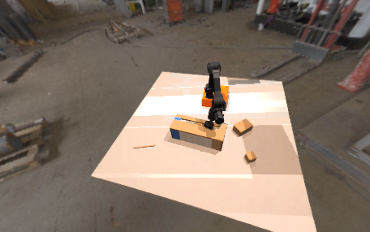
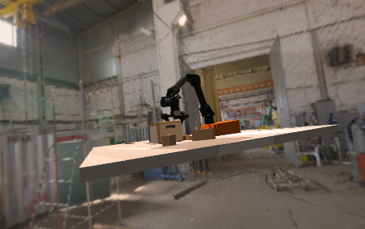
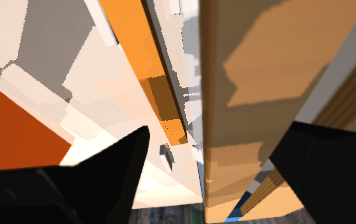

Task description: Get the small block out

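The brown block is 5 cm ahead of my gripper tip and 4 cm to the right of it. The rest, counted from my gripper tip: clear-fronted box 3 cm ahead, 5 cm to the right, 3 cm below; thin stick 25 cm ahead, 43 cm to the right, 9 cm below; brown cube 17 cm ahead, 32 cm to the left, 7 cm below.
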